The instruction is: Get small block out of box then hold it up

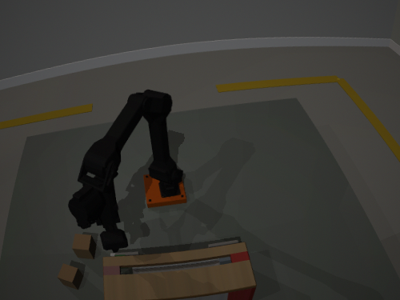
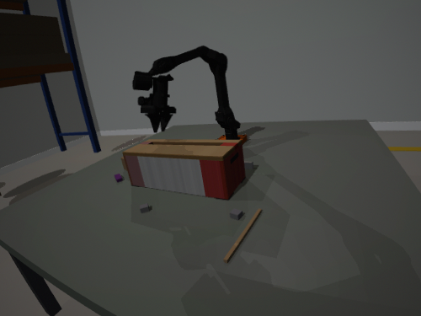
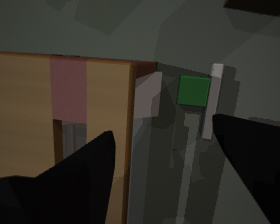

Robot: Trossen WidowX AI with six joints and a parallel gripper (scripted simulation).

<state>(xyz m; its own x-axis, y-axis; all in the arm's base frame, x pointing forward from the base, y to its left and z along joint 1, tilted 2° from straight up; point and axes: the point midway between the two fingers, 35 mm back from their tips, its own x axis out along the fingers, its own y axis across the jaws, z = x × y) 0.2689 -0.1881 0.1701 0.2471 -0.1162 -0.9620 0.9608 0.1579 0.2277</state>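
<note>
Now: the green block 20 mm behind my gripper tip, 10 mm to the right of it and 130 mm below it. Also, from my gripper tip: wooden stick (320 mm ahead, 420 mm to the left, 150 mm below); then purple piece (130 mm ahead, 150 mm to the right, 140 mm below); then box (70 mm ahead, 150 mm to the left, 90 mm below).
</note>
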